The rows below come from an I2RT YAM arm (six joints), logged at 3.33 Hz.
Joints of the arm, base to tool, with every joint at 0 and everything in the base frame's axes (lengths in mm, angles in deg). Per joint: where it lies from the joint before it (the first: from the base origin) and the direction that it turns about. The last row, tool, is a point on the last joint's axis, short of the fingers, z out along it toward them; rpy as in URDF.
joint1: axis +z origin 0 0 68
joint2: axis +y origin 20 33.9 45.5
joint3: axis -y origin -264 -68.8 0
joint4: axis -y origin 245 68.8 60
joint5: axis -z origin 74 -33.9 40.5
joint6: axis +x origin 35.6 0 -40.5
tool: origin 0 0 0 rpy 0 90 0
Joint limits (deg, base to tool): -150..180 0..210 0..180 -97..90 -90..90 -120..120
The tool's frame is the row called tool.
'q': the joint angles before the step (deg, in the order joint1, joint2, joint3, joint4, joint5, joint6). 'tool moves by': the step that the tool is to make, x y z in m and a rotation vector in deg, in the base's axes. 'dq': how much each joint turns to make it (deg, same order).
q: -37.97 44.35 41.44 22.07 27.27 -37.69
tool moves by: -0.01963 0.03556 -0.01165 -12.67 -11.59 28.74
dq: -0.09 -9.95 -10.57 15.36 -27.04 10.50
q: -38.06 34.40 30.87 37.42 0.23 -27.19
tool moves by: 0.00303 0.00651 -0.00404 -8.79 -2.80 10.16
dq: 0.04 1.89 -3.28 13.01 -11.18 2.10
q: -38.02 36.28 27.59 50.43 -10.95 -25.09
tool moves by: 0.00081 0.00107 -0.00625 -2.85 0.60 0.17
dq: 0.10 0.25 -1.63 2.77 -1.81 -1.93
